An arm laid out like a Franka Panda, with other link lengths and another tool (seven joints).
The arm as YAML. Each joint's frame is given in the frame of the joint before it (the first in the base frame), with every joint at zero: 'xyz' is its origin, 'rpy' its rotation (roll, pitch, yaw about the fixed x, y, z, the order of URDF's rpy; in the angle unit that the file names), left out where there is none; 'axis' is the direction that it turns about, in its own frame. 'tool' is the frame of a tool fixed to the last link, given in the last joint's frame.
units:
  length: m
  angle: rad
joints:
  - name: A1
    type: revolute
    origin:
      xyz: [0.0, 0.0, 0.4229]
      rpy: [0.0, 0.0, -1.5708]
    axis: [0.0, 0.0, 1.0]
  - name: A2
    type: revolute
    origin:
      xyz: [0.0, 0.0, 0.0]
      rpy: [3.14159, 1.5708, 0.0]
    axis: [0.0, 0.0, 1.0]
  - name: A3
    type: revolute
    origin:
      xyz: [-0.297, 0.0, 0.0]
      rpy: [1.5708, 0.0, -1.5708]
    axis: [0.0, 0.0, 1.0]
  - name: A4
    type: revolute
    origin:
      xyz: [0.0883, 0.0, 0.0]
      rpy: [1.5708, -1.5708, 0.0]
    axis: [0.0, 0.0, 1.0]
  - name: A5
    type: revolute
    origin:
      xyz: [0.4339, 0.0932, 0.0]
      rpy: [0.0, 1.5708, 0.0]
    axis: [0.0, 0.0, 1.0]
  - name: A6
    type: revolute
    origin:
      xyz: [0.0, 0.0, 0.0]
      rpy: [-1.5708, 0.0, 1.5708]
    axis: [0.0, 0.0, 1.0]
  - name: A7
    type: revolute
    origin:
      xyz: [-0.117, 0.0, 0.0]
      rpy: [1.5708, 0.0, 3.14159]
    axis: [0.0, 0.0, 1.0]
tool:
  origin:
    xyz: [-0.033, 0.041, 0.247]
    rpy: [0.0, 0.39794, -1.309]
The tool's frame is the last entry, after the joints.
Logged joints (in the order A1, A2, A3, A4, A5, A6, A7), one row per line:
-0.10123, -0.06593, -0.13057, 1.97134, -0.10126, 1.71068, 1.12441
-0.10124, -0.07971, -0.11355, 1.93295, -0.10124, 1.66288, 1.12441
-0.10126, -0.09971, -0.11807, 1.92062, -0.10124, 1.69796, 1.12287
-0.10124, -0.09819, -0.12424, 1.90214, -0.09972, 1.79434, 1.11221
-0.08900, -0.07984, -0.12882, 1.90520, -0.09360, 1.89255, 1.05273
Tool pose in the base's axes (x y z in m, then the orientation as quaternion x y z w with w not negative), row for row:
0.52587, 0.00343, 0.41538, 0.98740, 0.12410, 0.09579, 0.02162
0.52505, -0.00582, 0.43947, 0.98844, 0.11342, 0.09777, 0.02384
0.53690, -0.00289, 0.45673, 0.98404, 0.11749, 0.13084, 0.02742
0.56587, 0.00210, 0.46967, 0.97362, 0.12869, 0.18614, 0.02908
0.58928, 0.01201, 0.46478, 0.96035, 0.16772, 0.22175, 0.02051
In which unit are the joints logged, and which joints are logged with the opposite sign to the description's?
The joints are logged in radians. Opposite sign: A3, A4.
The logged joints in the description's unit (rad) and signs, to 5 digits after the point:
-0.10123, -0.06593, 0.13057, -1.97134, -0.10126, 1.71068, 1.12441
-0.10124, -0.07971, 0.11355, -1.93295, -0.10124, 1.66288, 1.12441
-0.10126, -0.09971, 0.11807, -1.92062, -0.10124, 1.69796, 1.12287
-0.10124, -0.09819, 0.12424, -1.90214, -0.09972, 1.79434, 1.11221
-0.08900, -0.07984, 0.12882, -1.90520, -0.09360, 1.89255, 1.05273

